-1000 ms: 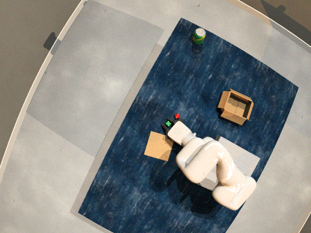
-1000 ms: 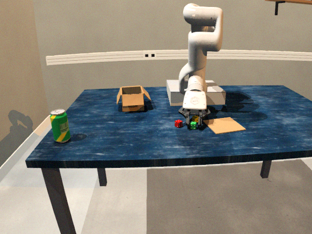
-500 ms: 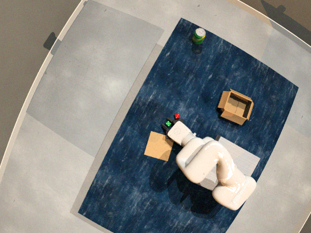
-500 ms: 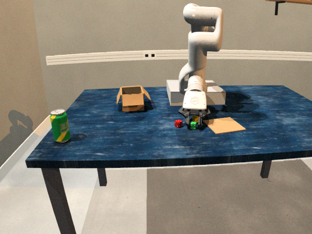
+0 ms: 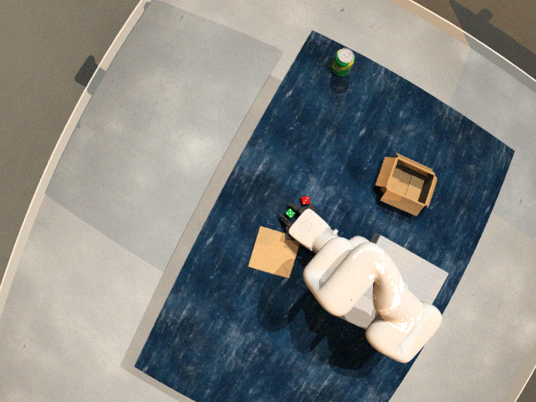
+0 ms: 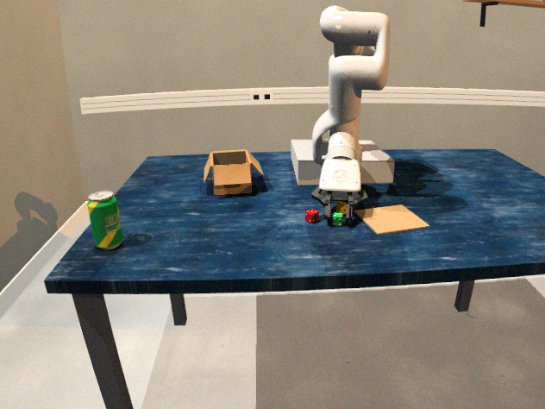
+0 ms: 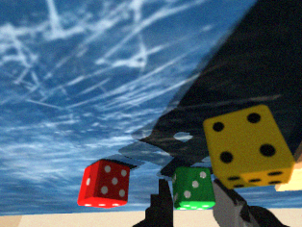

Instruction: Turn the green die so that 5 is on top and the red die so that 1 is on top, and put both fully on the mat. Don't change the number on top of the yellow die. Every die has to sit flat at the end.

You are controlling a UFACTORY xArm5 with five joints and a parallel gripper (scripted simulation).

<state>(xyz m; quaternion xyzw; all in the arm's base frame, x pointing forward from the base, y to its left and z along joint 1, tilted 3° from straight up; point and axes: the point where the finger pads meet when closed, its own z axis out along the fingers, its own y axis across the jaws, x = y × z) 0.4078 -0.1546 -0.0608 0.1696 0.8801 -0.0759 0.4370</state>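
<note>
Now: the green die 1 cm below my hand. Also, from my hand: red die 4 cm behind, 6 cm to the right, 1 cm below; then mat 14 cm to the left, 2 cm below; then yellow die 7 cm behind, 3 cm to the left, 1 cm below.
</note>
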